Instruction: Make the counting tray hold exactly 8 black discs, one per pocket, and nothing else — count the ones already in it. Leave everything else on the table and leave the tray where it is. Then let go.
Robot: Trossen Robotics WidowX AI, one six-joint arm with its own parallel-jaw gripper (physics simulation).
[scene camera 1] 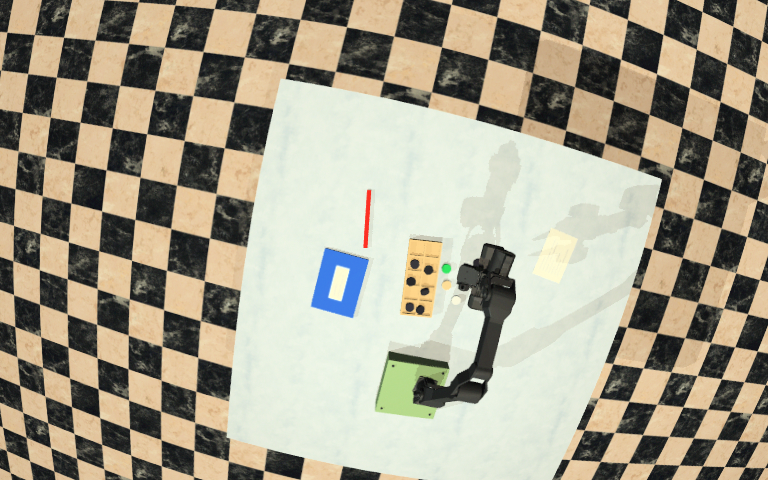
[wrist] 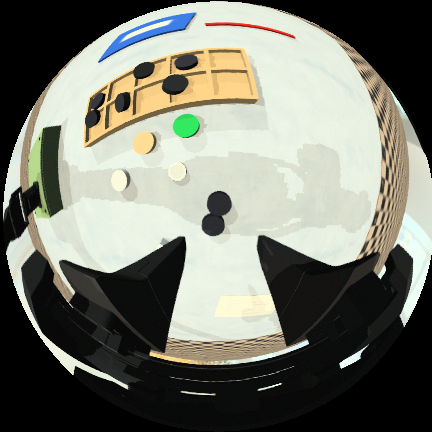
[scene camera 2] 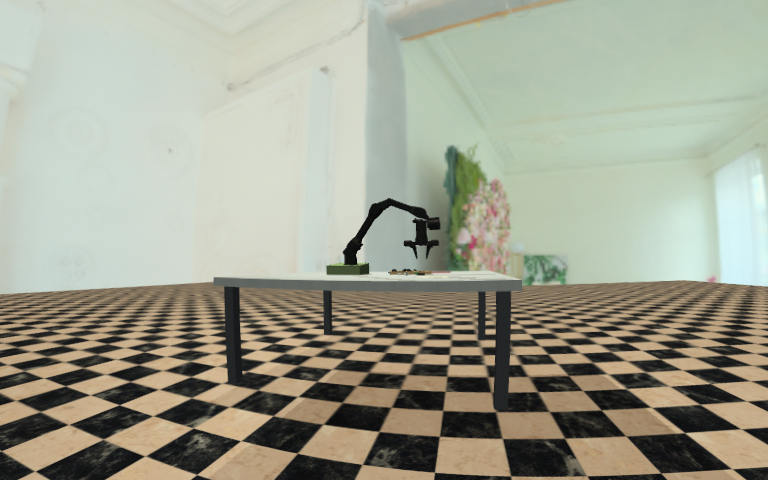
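Note:
The tan counting tray [scene camera 1: 433, 249] [wrist: 230, 82] has two columns of pockets and holds several black discs; the two pockets at the end away from the arm's base are empty. One black disc [scene camera 1: 424, 290] [wrist: 122, 102] looks tilted; another black disc [scene camera 1: 428, 269] [wrist: 175, 84] lies near a divider. Outside the tray, two black discs [wrist: 219, 203] [wrist: 213, 225] lie touching each other on the table; the arm hides them in scene camera 1. My gripper [scene camera 2: 421, 258] [wrist: 221, 241] is open and empty, pointing down above the table, with the loose pair just beyond its fingertips in the wrist view.
A green disc [scene camera 1: 446, 268] [wrist: 186, 125], a tan disc [scene camera 1: 446, 284] [wrist: 144, 142] and two white discs [wrist: 120, 180] [wrist: 177, 171] lie beside the tray. A red bar [scene camera 1: 367, 218], a blue frame [scene camera 1: 353, 283] and a cream sheet [scene camera 1: 555, 255] [wrist: 240, 306] lie farther off.

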